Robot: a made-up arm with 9 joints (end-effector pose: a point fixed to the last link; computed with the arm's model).
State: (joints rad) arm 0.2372 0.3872 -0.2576 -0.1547 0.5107 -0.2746 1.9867 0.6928 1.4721
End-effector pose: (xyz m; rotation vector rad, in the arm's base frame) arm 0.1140 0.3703 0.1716 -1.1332 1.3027 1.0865
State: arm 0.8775 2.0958 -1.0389 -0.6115 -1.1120 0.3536 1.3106 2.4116 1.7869
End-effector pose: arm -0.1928 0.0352 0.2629 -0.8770 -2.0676 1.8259
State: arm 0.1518 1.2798 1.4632 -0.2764 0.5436 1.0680 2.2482 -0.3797 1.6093
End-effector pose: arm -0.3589 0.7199 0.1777 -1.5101 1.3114 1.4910
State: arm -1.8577 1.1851 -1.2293 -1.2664 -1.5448 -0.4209 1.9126 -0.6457 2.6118
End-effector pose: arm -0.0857 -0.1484 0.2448 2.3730 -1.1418 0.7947
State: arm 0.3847 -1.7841 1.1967 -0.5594 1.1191 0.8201 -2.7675 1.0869 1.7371
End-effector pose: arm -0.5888 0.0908 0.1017 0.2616 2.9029 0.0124
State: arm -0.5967 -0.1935 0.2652 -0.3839 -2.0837 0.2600 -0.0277 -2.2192 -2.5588
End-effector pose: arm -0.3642 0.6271 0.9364 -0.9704 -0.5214 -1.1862
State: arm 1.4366 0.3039 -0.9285 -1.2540 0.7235 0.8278 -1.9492 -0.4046 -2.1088
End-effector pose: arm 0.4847 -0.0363 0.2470 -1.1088 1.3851 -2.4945
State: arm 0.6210 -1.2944 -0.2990 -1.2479 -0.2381 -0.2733 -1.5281 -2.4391 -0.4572
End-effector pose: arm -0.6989 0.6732 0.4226 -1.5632 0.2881 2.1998
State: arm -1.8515 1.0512 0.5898 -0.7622 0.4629 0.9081 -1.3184 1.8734 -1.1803
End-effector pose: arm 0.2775 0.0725 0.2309 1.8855 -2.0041 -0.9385
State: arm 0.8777 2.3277 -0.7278 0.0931 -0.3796 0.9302 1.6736 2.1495 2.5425
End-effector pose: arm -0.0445 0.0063 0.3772 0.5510 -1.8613 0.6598
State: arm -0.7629 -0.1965 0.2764 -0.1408 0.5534 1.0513 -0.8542 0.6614 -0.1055
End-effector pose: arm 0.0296 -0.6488 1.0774 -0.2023 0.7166 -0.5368
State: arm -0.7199 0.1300 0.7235 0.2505 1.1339 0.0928 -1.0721 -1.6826 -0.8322
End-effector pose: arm 0.1103 -0.9733 0.8533 0.8177 -1.7527 1.3863
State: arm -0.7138 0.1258 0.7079 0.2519 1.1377 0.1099 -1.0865 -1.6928 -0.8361
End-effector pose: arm 0.0995 -0.9793 0.8540 0.8134 -1.7429 1.3703
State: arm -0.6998 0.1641 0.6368 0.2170 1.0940 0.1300 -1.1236 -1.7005 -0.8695
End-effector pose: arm 0.1457 -0.9722 0.8533 0.8444 -1.7620 1.4098
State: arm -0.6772 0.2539 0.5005 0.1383 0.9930 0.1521 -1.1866 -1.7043 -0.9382
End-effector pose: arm 0.2568 -0.9370 0.8569 0.9211 -1.8051 1.5128
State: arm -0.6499 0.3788 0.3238 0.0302 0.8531 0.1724 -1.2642 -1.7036 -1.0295
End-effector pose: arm 0.3965 -0.8617 0.8734 1.0310 -1.8429 1.6518
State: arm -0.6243 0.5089 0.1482 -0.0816 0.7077 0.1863 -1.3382 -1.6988 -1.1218
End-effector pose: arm 0.5138 -0.7611 0.9001 1.1411 -1.8530 1.7877
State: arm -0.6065 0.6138 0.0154 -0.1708 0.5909 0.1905 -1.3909 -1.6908 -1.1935
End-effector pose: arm 0.5852 -0.6704 0.9242 1.2217 -1.8438 1.8917
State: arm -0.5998 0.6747 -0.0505 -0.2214 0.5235 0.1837 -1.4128 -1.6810 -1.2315
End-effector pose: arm 0.6196 -0.6116 0.9397 1.2678 -1.8362 1.9562
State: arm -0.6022 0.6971 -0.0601 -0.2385 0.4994 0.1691 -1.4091 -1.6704 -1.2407
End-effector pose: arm 0.6340 -0.5814 0.9494 1.2900 -1.8387 1.9919
